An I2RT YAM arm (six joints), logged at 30 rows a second.
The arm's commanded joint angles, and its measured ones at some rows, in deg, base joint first. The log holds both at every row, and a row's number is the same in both.
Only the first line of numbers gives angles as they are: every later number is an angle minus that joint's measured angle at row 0.
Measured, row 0:
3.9, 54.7, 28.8, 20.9, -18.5, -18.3
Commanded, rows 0 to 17:
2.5, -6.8, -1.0, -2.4, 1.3, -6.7
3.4, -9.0, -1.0, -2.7, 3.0, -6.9
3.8, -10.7, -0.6, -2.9, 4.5, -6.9
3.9, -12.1, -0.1, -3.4, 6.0, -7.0
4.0, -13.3, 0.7, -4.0, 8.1, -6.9
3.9, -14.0, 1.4, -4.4, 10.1, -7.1
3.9, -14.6, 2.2, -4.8, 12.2, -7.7
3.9, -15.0, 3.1, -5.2, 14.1, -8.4
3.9, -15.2, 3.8, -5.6, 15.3, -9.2
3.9, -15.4, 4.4, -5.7, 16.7, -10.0
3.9, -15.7, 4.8, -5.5, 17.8, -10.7
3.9, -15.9, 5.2, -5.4, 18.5, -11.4
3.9, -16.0, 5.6, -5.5, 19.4, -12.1
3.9, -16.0, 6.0, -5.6, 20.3, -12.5
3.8, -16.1, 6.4, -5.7, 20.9, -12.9
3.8, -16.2, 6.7, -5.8, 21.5, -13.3
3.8, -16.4, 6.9, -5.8, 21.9, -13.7
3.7, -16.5, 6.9, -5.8, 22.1, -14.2
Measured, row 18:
3.8, -16.1, 6.0, -5.7, 19.1, -11.8
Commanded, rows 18 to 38:
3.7, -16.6, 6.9, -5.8, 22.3, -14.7
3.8, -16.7, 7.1, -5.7, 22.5, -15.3
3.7, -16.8, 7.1, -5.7, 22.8, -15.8
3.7, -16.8, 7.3, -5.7, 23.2, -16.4
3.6, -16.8, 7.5, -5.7, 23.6, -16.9
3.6, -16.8, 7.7, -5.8, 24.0, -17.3
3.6, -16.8, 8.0, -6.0, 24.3, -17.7
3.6, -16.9, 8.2, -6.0, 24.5, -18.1
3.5, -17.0, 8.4, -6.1, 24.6, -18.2
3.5, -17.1, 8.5, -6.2, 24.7, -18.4
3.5, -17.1, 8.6, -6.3, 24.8, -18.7
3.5, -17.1, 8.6, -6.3, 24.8, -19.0
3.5, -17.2, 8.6, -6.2, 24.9, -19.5
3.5, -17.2, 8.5, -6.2, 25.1, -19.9
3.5, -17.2, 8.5, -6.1, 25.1, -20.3
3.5, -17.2, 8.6, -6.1, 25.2, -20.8
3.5, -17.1, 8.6, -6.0, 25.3, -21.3
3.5, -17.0, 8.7, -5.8, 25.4, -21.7
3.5, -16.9, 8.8, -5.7, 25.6, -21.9
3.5, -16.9, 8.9, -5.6, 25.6, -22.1
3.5, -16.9, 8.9, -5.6, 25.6, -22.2
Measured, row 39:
3.5, -17.0, 8.1, -6.6, 24.7, -20.8
